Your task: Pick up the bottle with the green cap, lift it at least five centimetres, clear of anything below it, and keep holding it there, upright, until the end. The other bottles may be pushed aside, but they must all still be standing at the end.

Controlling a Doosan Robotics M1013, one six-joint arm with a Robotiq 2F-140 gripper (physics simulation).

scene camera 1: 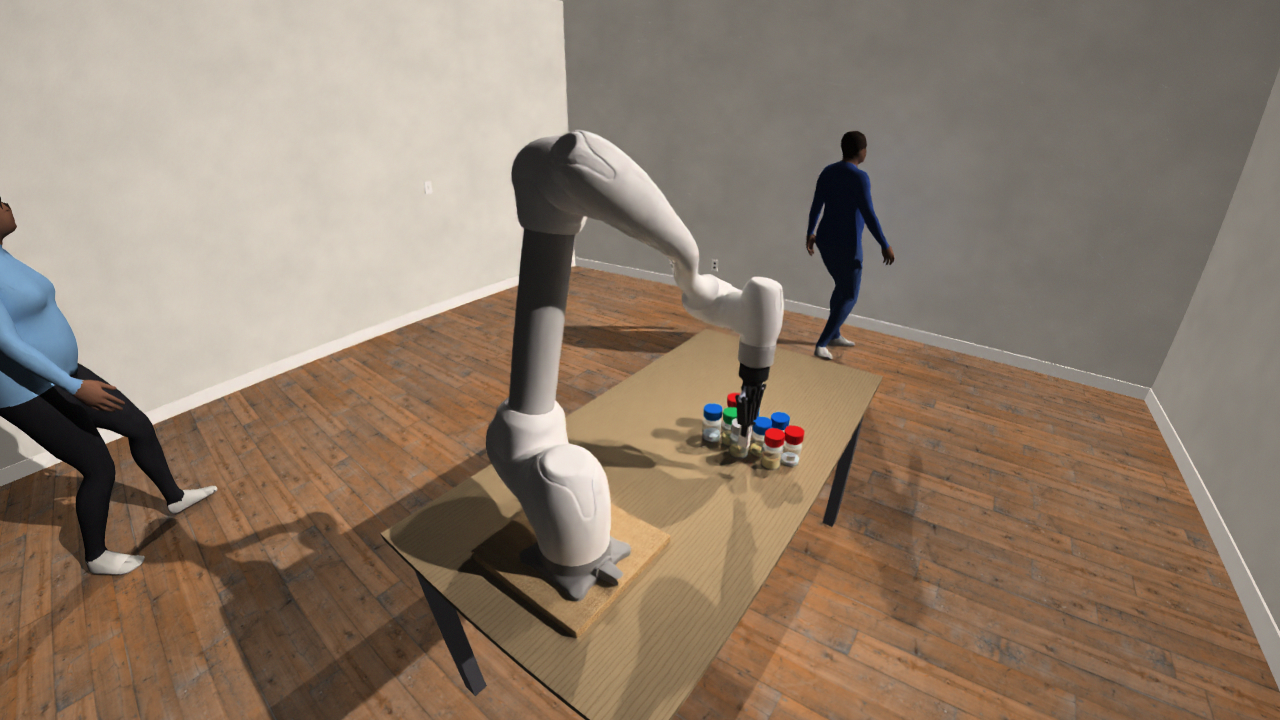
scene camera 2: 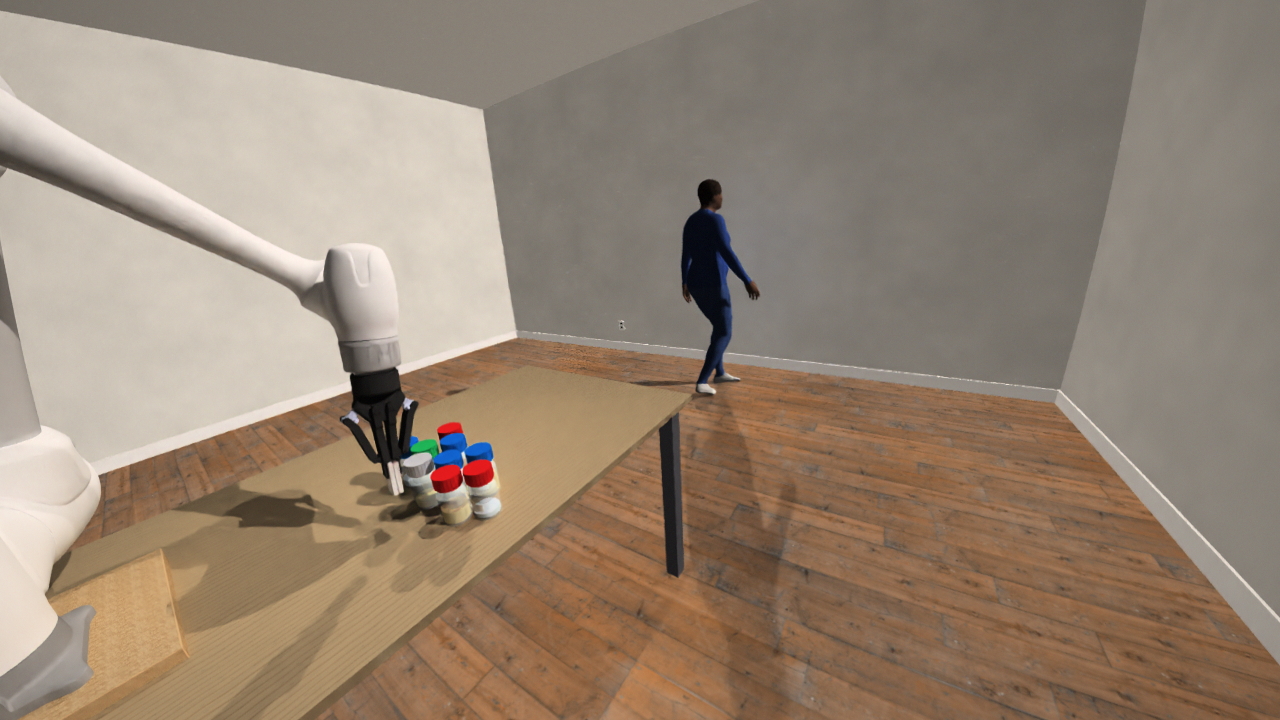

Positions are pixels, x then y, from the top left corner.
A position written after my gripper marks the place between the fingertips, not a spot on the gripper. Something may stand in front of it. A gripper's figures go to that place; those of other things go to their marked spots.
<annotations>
My gripper (scene camera 2: 396, 491): 0.85 m from the lens. A grey-capped bottle (scene camera 2: 419, 467) is 0.88 m from the lens. A red-capped bottle (scene camera 2: 452, 497): 0.82 m from the lens. A red-capped bottle (scene camera 2: 483, 493): 0.80 m from the lens.
</annotations>
